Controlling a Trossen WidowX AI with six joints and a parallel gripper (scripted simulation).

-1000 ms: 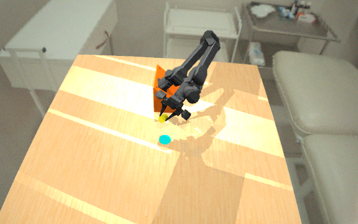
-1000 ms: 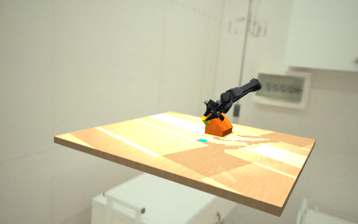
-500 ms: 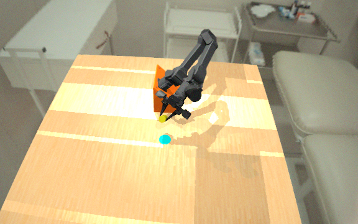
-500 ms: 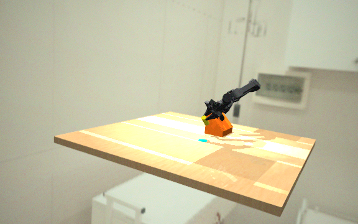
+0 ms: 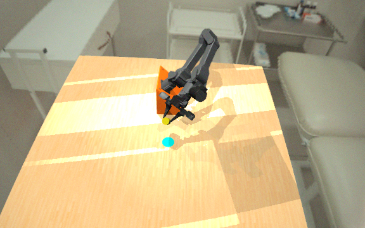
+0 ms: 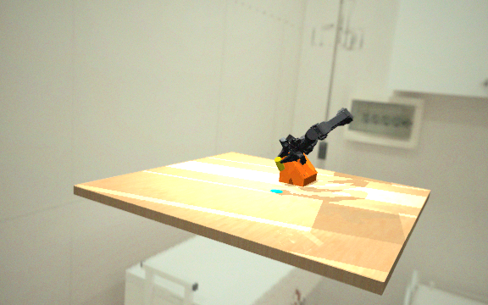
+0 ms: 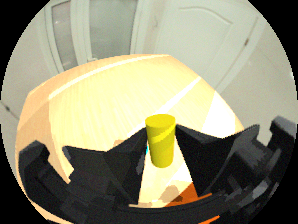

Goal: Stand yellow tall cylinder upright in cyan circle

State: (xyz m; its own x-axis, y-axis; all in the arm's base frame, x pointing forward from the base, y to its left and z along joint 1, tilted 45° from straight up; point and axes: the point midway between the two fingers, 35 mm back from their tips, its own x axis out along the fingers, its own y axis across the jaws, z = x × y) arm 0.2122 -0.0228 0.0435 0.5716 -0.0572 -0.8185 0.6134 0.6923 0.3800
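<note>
My gripper tip is now 10 mm short of the cyan circle, 10 mm to the right of it and 150 mm above it. Also, from my gripper tip: yellow cylinder (10 mm behind, 20 mm below).
</note>
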